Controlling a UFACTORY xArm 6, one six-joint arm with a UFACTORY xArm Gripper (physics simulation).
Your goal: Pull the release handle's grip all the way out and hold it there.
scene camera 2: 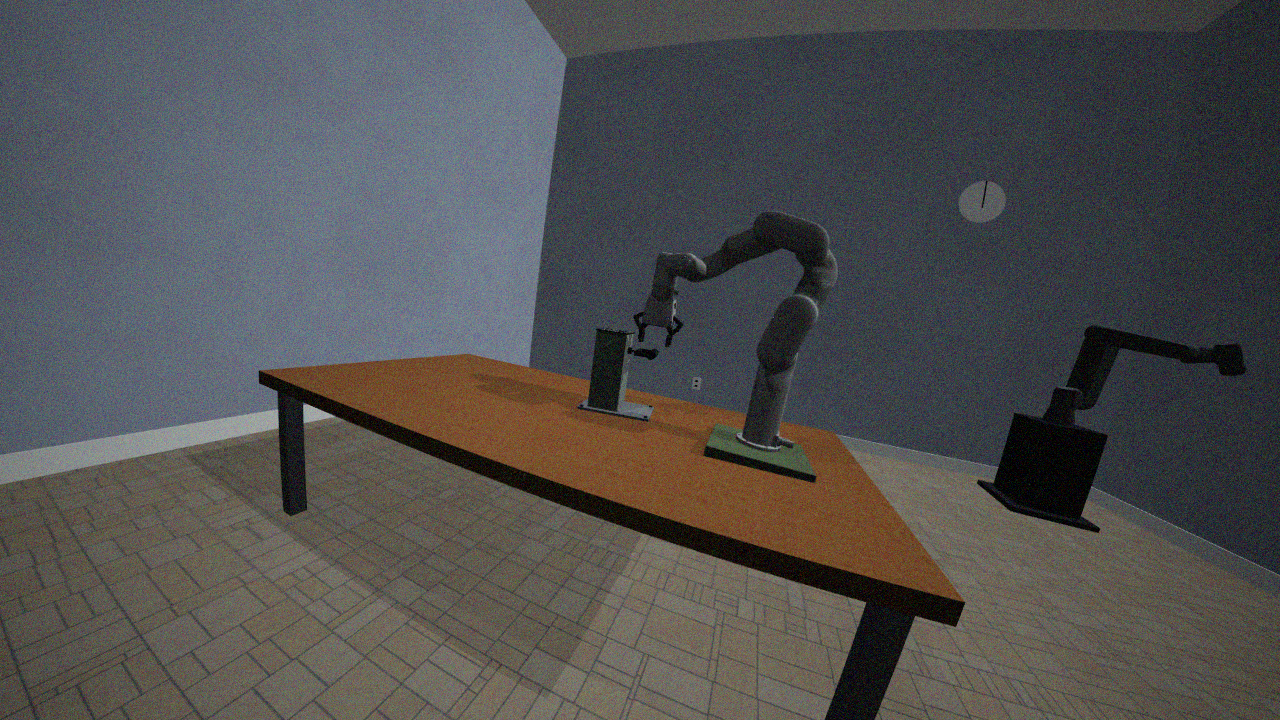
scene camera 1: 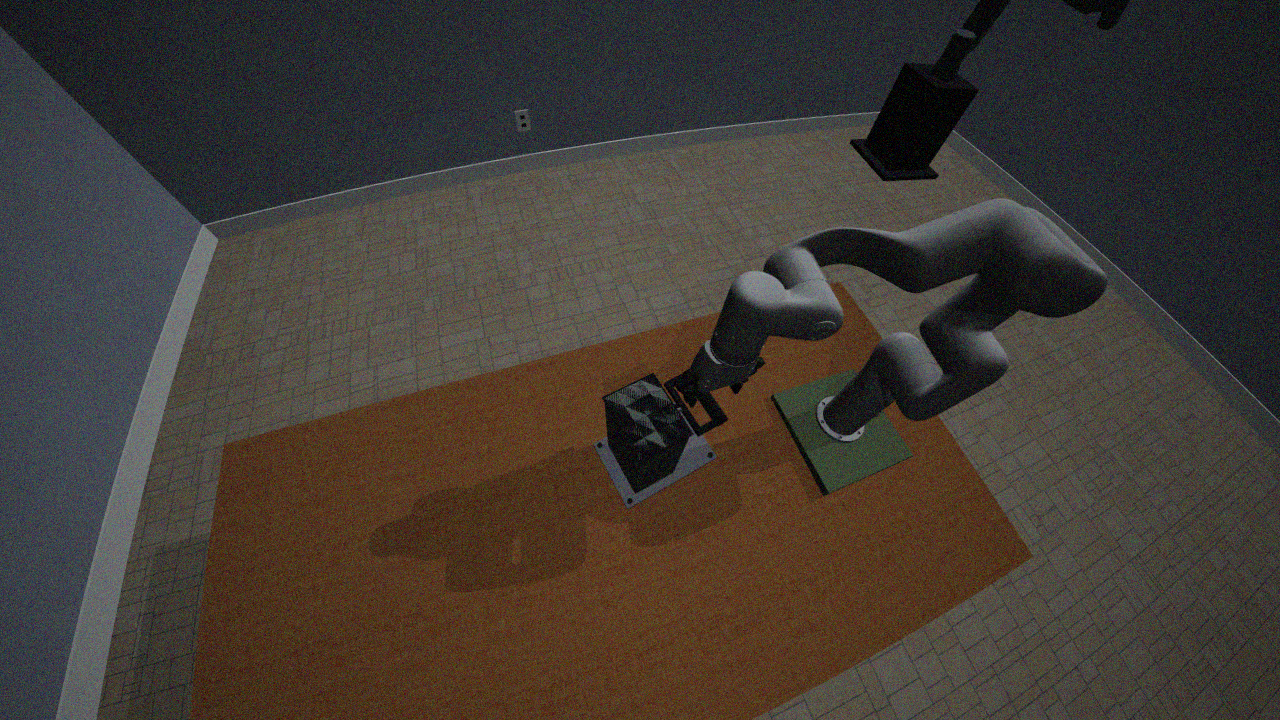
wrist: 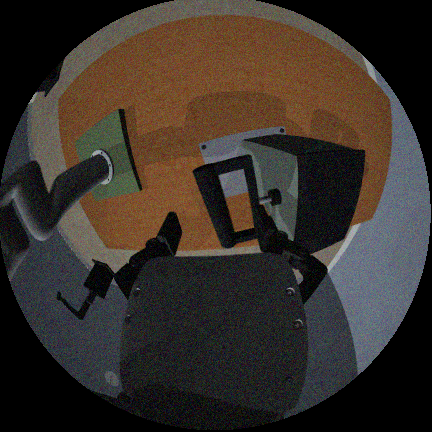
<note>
In view: my gripper (scene camera 1: 711,394).
My gripper is seen too in scene camera 2 (scene camera 2: 653,344) and in the wrist view (wrist: 215,218).
</note>
